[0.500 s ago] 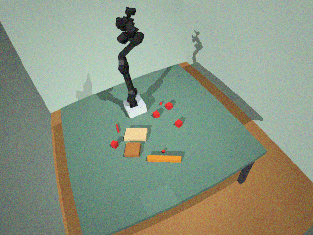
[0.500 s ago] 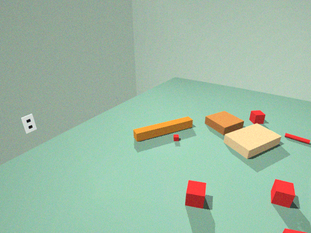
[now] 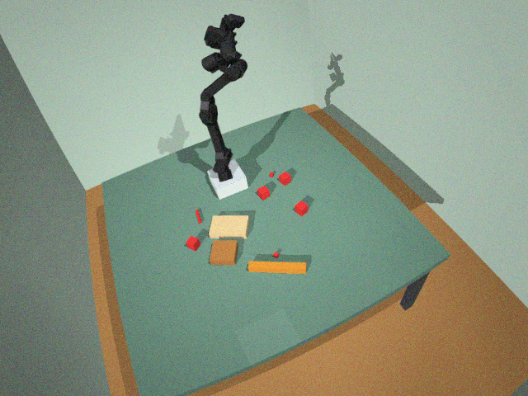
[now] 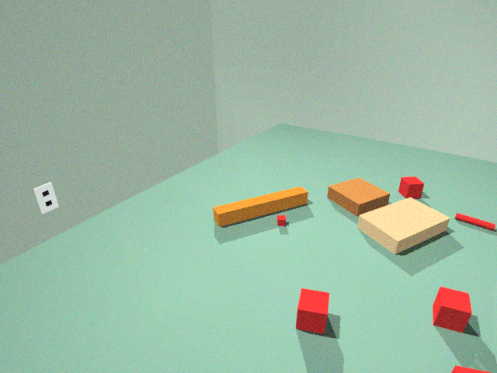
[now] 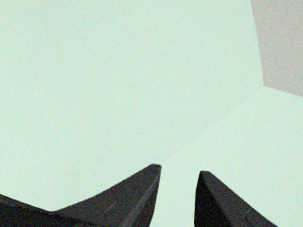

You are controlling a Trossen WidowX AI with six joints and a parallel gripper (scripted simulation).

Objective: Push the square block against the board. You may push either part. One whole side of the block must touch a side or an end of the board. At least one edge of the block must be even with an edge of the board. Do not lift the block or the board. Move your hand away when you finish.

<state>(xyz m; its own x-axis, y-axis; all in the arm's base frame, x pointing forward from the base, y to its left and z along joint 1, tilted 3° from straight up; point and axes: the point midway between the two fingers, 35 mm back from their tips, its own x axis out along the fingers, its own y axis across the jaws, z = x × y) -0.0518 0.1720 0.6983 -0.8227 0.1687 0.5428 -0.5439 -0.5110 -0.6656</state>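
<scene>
My gripper tip is now 34 cm short of the beige flat block, 18 cm to the left of it and 78 cm above it. From my gripper tip the other things lie so: thin red stick 22 cm ahead, 31 cm to the right, 79 cm below; then brown squarish block 46 cm ahead, 22 cm to the right, 78 cm below; then orange board 60 cm ahead, 4 cm to the right, 78 cm below.
</scene>
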